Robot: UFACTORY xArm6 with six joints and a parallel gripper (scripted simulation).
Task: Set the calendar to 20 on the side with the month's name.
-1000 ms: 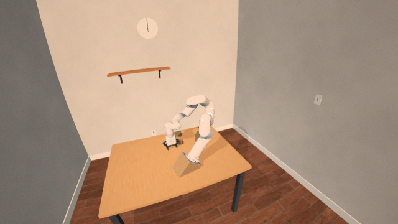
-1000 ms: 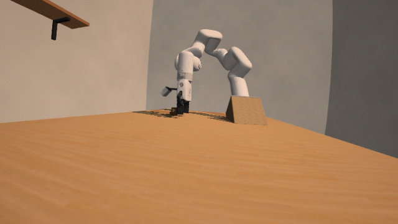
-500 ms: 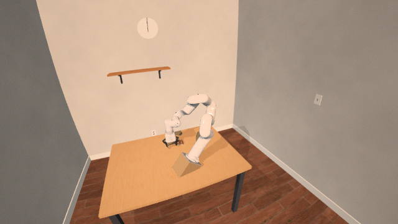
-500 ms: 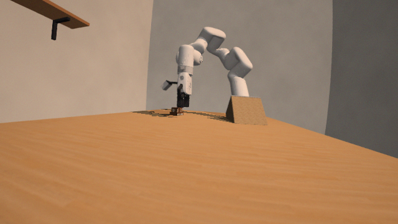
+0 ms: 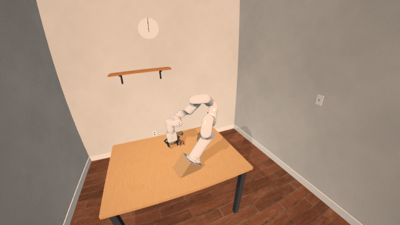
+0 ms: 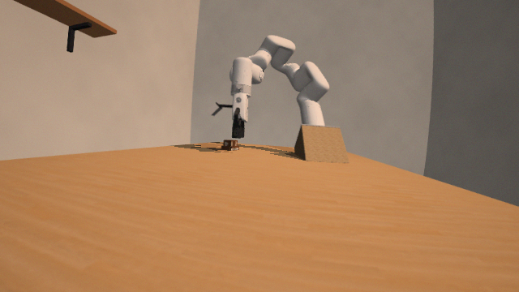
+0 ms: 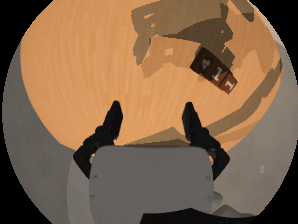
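The brown tray is 10 cm to the right of my hand, 6 cm below it and 5 cm ahead of it.
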